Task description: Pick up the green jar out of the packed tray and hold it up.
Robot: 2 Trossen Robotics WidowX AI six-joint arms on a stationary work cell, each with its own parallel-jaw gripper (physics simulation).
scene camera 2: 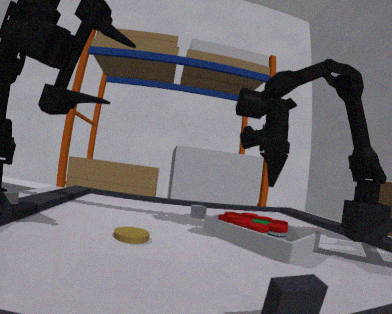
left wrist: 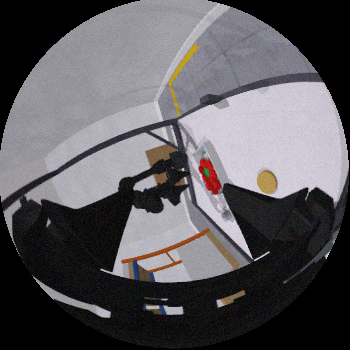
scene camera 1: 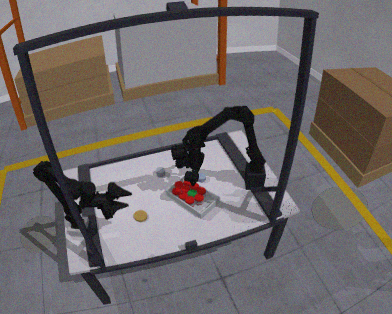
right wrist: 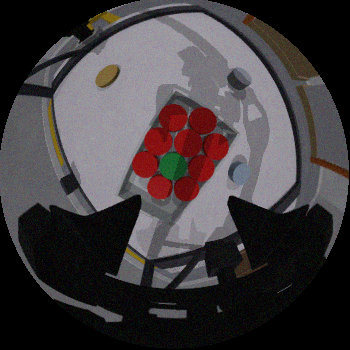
I see my left gripper (scene camera 2: pixel 121 74), my right gripper (scene camera 2: pixel 271 186) and a grey tray (right wrist: pixel 137 185).
My left gripper also shows in the left wrist view (left wrist: pixel 179 189) and in scene camera 1 (scene camera 1: pixel 130 199). My right gripper shows as well in the right wrist view (right wrist: pixel 186 200).
